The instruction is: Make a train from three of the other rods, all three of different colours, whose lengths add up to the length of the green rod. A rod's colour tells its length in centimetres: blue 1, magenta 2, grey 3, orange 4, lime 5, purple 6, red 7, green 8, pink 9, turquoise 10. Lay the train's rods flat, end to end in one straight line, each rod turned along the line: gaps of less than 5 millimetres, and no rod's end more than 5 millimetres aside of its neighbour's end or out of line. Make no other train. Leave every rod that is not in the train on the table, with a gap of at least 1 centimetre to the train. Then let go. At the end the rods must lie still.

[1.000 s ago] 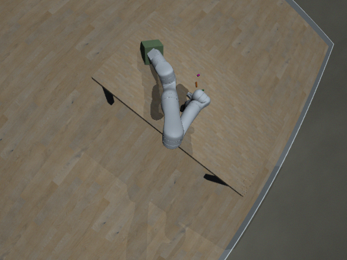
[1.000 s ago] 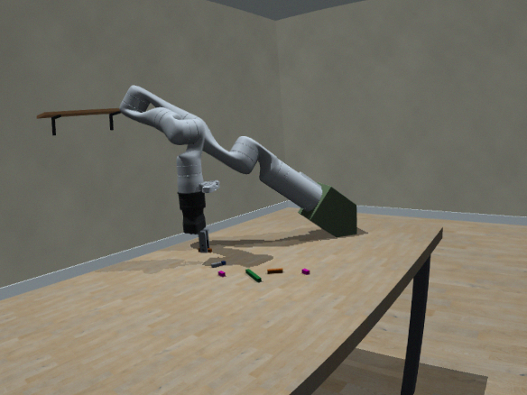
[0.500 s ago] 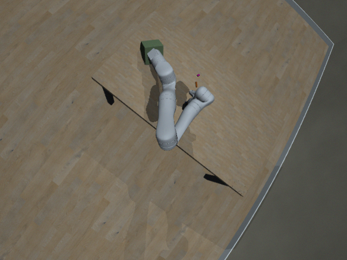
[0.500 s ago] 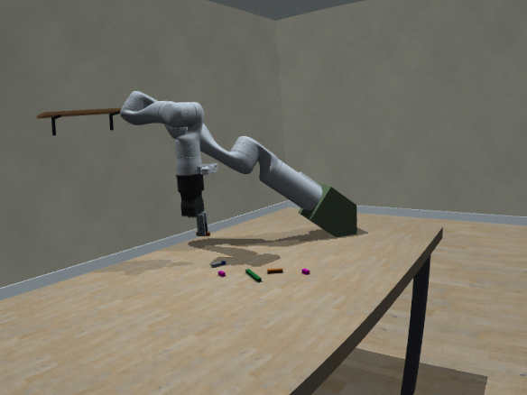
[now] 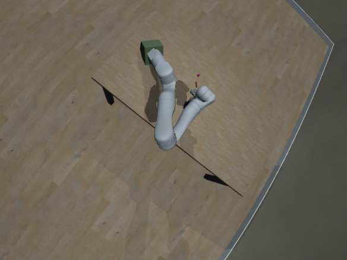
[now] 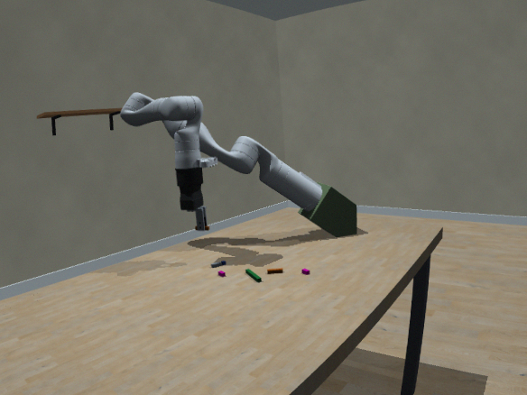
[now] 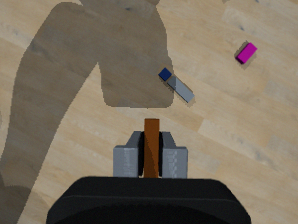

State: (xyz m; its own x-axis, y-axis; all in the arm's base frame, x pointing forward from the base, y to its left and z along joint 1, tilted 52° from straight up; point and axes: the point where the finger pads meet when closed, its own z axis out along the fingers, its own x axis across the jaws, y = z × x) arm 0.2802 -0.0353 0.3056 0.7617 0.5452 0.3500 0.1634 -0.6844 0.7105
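My gripper is now 110 mm above the grey rod, 50 mm to the right of it and 20 mm short of it. The rest, counted from my hand: blue rod (110 mm below, 60 mm to the left); then green rod (190 mm to the left, 110 mm below, 60 mm ahead).
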